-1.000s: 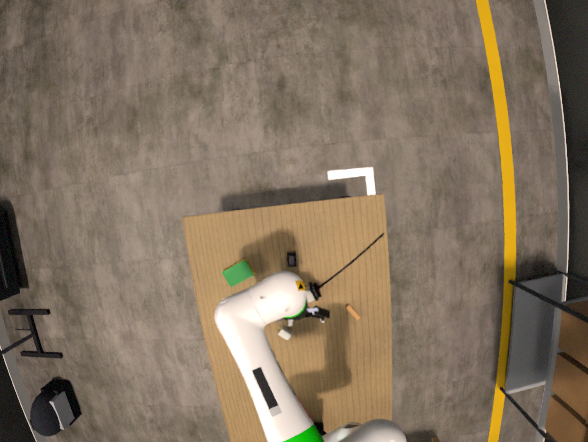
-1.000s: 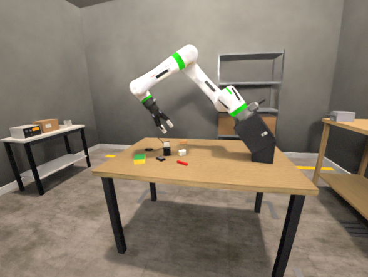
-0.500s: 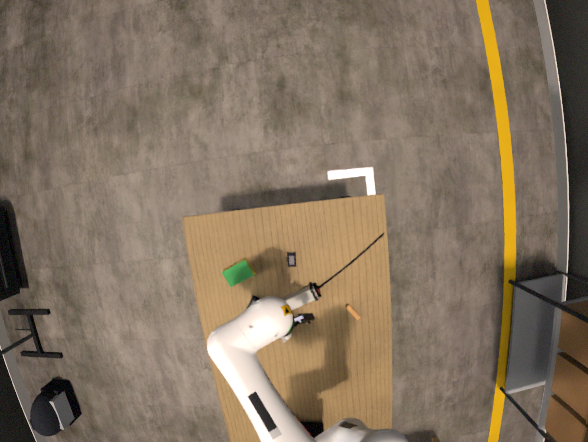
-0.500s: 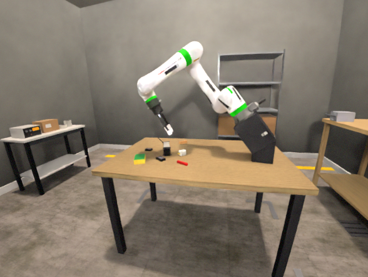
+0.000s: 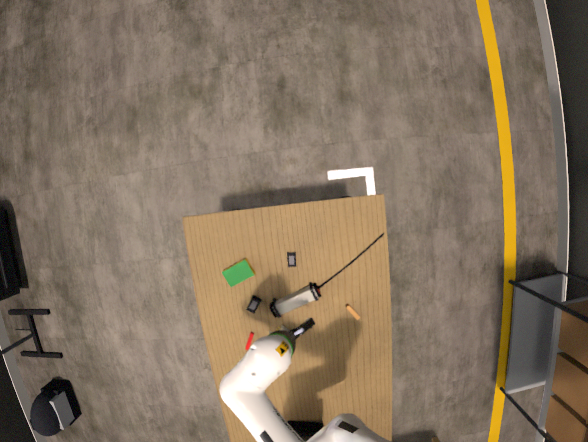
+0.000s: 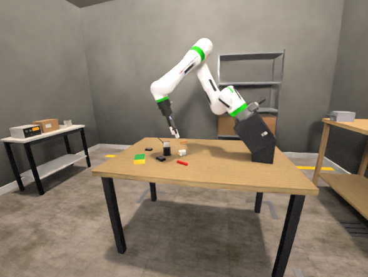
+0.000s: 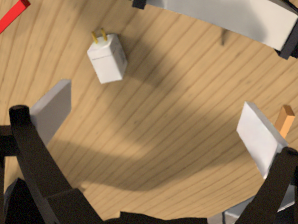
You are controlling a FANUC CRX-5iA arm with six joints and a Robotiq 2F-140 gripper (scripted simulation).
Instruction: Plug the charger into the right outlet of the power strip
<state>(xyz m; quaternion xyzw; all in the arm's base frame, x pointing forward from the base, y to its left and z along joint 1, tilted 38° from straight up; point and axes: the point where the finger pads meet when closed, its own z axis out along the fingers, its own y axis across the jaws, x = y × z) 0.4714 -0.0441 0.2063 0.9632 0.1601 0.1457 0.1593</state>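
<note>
Right now my hand is 50 mm past the charger, 60 mm to the right of it and 130 mm above it.
</note>
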